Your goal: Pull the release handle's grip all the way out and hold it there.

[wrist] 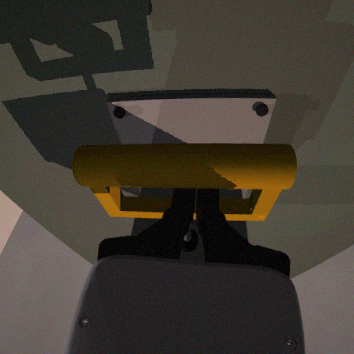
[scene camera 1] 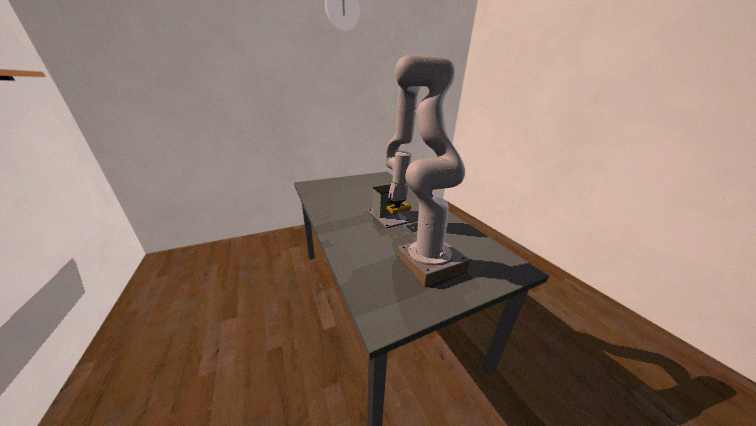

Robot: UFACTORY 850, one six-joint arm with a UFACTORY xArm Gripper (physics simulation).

Observation:
I see my gripper (wrist: 196,172) and a base plate (wrist: 223,117).

